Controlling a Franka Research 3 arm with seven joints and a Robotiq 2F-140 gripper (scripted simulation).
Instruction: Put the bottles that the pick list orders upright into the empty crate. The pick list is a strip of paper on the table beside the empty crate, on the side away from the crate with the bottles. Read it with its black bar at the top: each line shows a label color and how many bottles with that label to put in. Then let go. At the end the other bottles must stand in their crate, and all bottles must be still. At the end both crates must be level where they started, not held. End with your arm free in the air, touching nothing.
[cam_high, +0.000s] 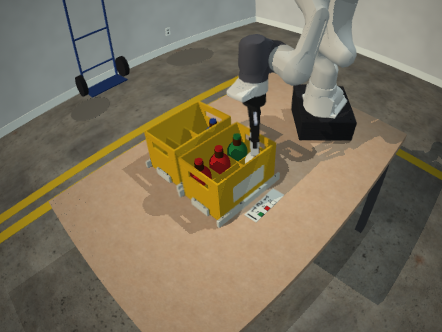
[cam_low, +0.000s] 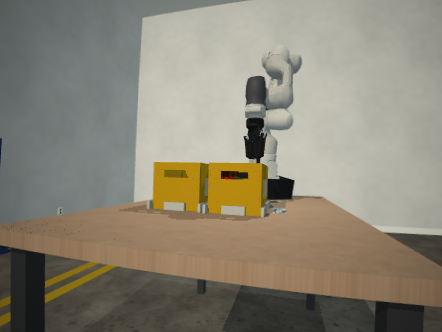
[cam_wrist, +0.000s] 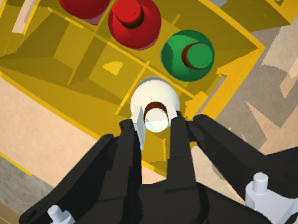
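My hand is 80 mm above the white-capped bottle. From my hand the other things lie so: red-label bottle (90 mm ahead, 70 mm to the right, 80 mm below); green bottle (10 mm ahead, 80 mm to the right, 80 mm below); pick list (50 mm ahead, 110 mm to the left, 170 mm below).
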